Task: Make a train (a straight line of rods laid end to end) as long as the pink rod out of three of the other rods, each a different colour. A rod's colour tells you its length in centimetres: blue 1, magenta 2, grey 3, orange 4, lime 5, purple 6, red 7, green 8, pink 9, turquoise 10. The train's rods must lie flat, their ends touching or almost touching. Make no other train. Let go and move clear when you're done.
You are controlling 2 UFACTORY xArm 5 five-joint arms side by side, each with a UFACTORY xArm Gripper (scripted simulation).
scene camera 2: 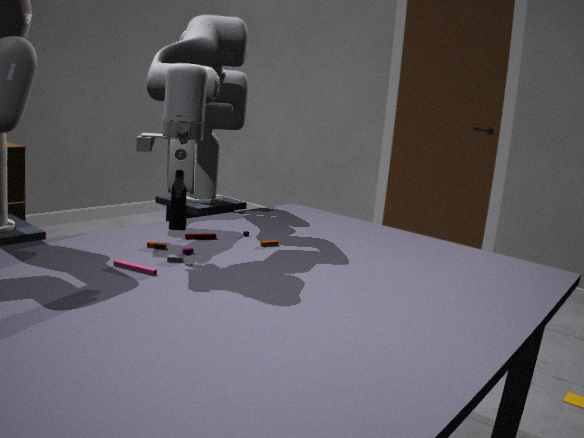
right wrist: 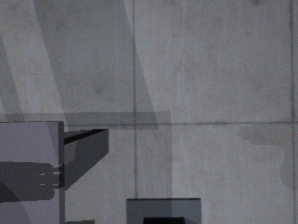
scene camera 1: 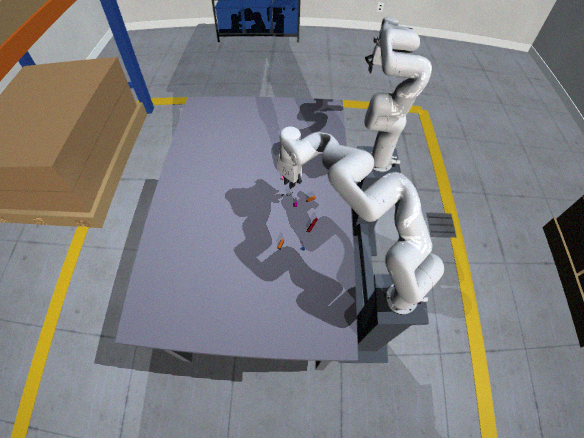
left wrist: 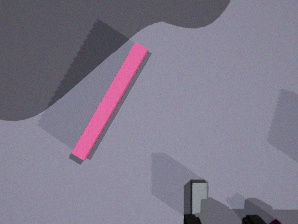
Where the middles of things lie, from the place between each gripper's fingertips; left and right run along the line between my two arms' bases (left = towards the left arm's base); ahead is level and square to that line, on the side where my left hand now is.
My left hand (scene camera 2: 177, 227) is 100 mm to the left of the pink rod (left wrist: 138, 52) and 80 mm above it.
I see my right gripper 50 cm to the right of the pink rod, 44 cm short of it and 24 cm above it.
